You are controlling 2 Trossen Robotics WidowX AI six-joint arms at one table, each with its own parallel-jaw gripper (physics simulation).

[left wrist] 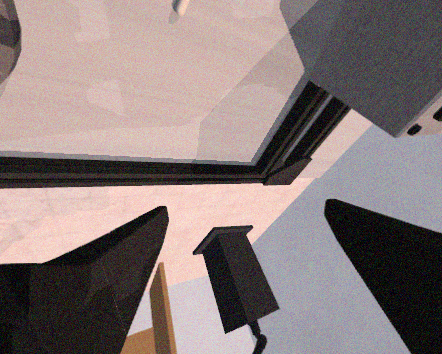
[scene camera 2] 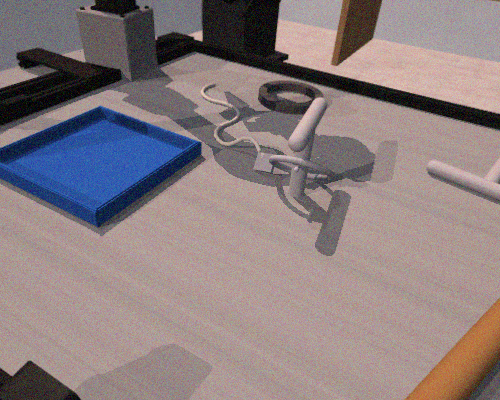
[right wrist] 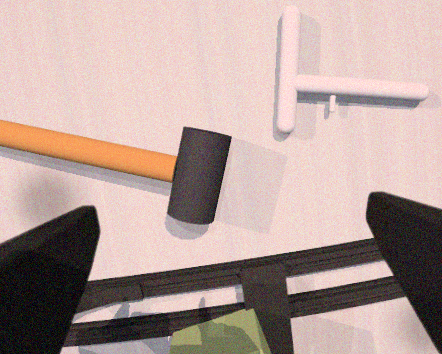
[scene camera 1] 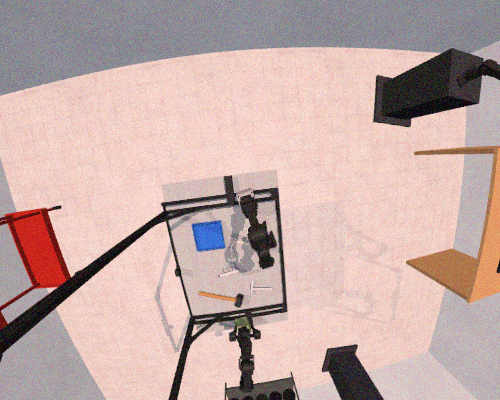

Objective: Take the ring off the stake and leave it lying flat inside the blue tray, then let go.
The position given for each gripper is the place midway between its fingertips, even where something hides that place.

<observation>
The right gripper (right wrist: 234,212) is open and holds nothing. On the table rests a hammer with orange handle (scene camera 2: 464,364). Also in view: the left gripper (left wrist: 244,209).
The hammer with orange handle is seen too in the right wrist view (right wrist: 196,174). The left wrist view does not show the hammer with orange handle: it is out of frame.
</observation>
